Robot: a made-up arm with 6 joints. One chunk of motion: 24 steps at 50 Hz.
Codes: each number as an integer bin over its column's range. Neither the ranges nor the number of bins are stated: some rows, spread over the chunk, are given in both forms.
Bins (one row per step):
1: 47 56 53 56 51 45
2: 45 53 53 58 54 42
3: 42 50 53 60 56 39
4: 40 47 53 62 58 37
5: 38 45 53 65 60 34
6: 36 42 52 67 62 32
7: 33 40 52 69 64 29
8: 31 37 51 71 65 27
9: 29 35 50 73 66 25
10: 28 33 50 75 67 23
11: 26 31 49 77 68 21
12: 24 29 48 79 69 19
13: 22 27 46 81 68 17
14: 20 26 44 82 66 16
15: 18 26 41 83 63 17
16: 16 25 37 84 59 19
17: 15 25 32 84 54 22
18: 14 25 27 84 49 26
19: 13 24 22 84 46 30
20: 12 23 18 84 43 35
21: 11 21 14 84 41 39
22: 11 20 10 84 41 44
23: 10 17 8 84 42 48
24: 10 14 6 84 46 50
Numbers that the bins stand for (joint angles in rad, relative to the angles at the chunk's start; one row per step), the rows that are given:
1: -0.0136 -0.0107 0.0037 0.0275 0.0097 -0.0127
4: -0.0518 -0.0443 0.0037 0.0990 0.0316 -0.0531
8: -0.1009 -0.0817 -0.0070 0.2063 0.0535 -0.1036
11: -0.1282 -0.1041 -0.0177 0.2778 0.0629 -0.1339
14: -0.1609 -0.1228 -0.0444 0.3374 0.0567 -0.1592
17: -0.1882 -0.1266 -0.1087 0.3612 0.0191 -0.1289
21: -0.2100 -0.1415 -0.2051 0.3612 -0.0216 -0.0430
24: -0.2155 -0.1677 -0.2479 0.3612 -0.0060 0.0125
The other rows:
2: -0.0245 -0.0219 0.0037 0.0513 0.0191 -0.0279
3: -0.0409 -0.0331 0.0037 0.0752 0.0254 -0.0430
5: -0.0627 -0.0518 0.0037 0.1347 0.0379 -0.0683
6: -0.0736 -0.0630 -0.0016 0.1586 0.0441 -0.0784
7: -0.0900 -0.0705 -0.0016 0.1824 0.0504 -0.0935
9: -0.1118 -0.0892 -0.0123 0.2301 0.0567 -0.1137
10: -0.1173 -0.0967 -0.0123 0.2539 0.0598 -0.1238
12: -0.1391 -0.1116 -0.0230 0.3016 0.0661 -0.1440
13: -0.1500 -0.1191 -0.0337 0.3255 0.0629 -0.1541
15: -0.1718 -0.1228 -0.0605 0.3493 0.0473 -0.1541
16: -0.1827 -0.1266 -0.0819 0.3612 0.0347 -0.1440
18: -0.1936 -0.1266 -0.1355 0.3612 0.0034 -0.1087
19: -0.1991 -0.1303 -0.1622 0.3612 -0.0060 -0.0885
20: -0.2045 -0.1340 -0.1836 0.3612 -0.0154 -0.0632
22: -0.2100 -0.1453 -0.2265 0.3612 -0.0216 -0.0178
23: -0.2155 -0.1565 -0.2372 0.3612 -0.0185 0.0024

